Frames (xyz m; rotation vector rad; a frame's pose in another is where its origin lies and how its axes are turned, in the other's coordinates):
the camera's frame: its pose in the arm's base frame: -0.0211 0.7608 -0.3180 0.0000 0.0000 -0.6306
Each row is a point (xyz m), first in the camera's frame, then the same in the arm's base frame.
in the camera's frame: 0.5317 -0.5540 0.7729
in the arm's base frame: 0.0817 -0.0002 0.4549
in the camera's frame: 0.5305 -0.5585 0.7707
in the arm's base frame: 0.0781 -0.0031 0.4527
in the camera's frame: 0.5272 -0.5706 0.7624
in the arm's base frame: 0.0683 -0.0109 0.4444
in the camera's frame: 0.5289 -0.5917 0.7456
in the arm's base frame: 0.0572 -0.0290 0.4276
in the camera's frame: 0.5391 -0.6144 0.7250
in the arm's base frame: 0.0520 -0.0533 0.4070
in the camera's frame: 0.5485 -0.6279 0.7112
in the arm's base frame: 0.0517 -0.0698 0.3932
